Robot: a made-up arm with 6 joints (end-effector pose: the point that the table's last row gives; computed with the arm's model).
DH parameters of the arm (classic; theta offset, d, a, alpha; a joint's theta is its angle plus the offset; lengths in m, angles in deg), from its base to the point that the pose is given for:
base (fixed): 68.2 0 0.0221 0
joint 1: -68.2 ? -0.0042 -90
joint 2: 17.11 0 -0.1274 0
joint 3: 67.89 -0.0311 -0.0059 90
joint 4: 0 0.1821 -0.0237 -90
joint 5: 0 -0.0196 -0.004 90
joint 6: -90 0.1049 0.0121 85
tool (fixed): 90 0.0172 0 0
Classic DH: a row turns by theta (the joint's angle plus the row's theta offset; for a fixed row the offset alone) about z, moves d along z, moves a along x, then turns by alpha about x.
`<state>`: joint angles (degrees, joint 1 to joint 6).
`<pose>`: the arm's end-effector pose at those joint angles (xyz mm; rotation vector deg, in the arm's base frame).
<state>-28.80 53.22 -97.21 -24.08 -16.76 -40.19</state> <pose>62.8 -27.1 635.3 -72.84 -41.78 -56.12</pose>
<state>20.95 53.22 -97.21 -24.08 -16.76 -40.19</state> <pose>79.8 31.4 635.3 -46.27 -65.39 -15.16</pose>
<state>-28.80 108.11 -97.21 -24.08 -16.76 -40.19</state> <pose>310.4 -163.2 410.7 -64.22 8.41 -27.67</pose>
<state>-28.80 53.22 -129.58 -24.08 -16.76 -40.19</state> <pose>-77.3 49.9 657.3 -72.71 -73.32 -71.25</pose>
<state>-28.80 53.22 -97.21 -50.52 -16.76 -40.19</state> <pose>88.9 -3.3 625.4 -98.79 -31.26 -61.78</pose>
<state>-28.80 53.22 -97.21 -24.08 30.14 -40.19</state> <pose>103.6 -89.8 591.0 -58.99 6.51 -50.42</pose>
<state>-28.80 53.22 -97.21 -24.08 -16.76 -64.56</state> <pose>70.2 -23.5 632.1 -93.22 -32.20 -69.08</pose>
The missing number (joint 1, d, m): 0.251
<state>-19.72 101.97 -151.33 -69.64 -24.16 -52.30</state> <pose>188.5 6.7 610.1 -125.47 -38.65 -69.28</pose>
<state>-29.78 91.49 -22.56 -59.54 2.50 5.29</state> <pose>185.4 -97.4 135.8 -31.98 75.61 2.63</pose>
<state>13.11 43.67 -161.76 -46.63 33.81 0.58</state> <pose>-205.1 -97.0 589.5 1.50 -78.59 -38.88</pose>
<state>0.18 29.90 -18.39 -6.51 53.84 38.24</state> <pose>163.5 -55.9 270.3 29.45 61.55 -21.33</pose>
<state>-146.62 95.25 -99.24 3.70 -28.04 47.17</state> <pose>-285.1 -81.1 493.3 -18.85 -67.06 -115.57</pose>
